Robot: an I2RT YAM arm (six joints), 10 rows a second.
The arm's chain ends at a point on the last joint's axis. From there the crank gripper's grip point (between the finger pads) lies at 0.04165 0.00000 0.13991 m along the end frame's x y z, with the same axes.
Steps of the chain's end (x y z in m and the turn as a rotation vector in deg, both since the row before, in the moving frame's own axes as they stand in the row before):
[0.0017, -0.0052, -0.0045, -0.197, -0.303, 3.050]
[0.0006, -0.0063, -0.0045, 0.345, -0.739, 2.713]
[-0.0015, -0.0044, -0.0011, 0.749, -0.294, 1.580]
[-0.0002, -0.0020, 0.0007, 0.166, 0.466, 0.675]
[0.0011, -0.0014, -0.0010, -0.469, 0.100, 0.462]
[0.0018, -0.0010, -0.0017, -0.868, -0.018, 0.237]
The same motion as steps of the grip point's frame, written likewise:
[0.0009, -0.0025, -0.0043, -0.197, -0.303, 3.050]
[-0.0012, -0.0052, -0.0040, 0.345, -0.739, 2.713]
[-0.0022, -0.0051, -0.0009, 0.749, -0.294, 1.580]
[0.0009, -0.0019, 0.0004, 0.166, 0.466, 0.675]
[0.0013, 0.0001, -0.0011, -0.469, 0.100, 0.462]
[0.0018, 0.0013, -0.0017, -0.868, -0.018, 0.237]

